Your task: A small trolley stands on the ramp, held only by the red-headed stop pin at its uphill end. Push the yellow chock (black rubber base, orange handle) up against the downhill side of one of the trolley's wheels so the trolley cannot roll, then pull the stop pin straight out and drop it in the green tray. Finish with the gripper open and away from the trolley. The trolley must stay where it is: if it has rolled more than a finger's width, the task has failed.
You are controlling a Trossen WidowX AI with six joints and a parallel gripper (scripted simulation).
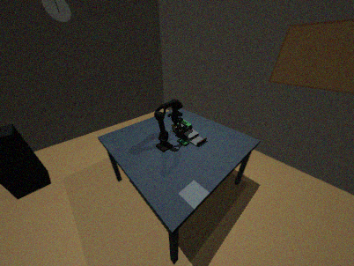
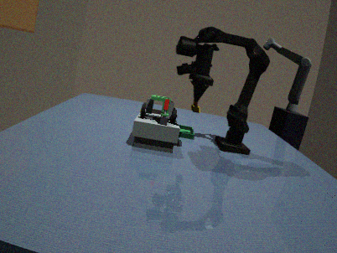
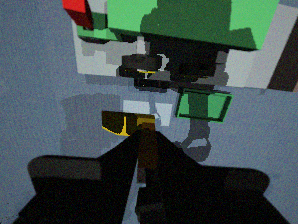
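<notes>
Now: gripper tip 110 mm short of the red-headed stop pin, 70 mm to the right of it and 40 mm above it. The rest, counted from my gripper tip: grey ramp: 120 mm ahead, 30 mm to the right, 120 mm below; yellow chock: 20 mm to the left, 10 mm below; green-topped trolley: 120 mm ahead, 30 mm to the right, 60 mm below.
</notes>
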